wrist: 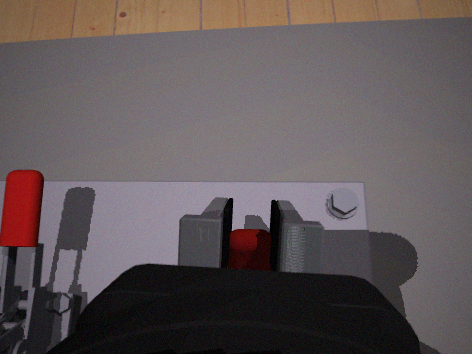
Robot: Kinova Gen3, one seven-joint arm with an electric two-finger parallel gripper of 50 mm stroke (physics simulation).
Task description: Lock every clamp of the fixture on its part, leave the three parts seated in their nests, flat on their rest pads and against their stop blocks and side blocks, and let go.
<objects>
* my gripper: 250,224
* hex bolt head: 343,203
</objects>
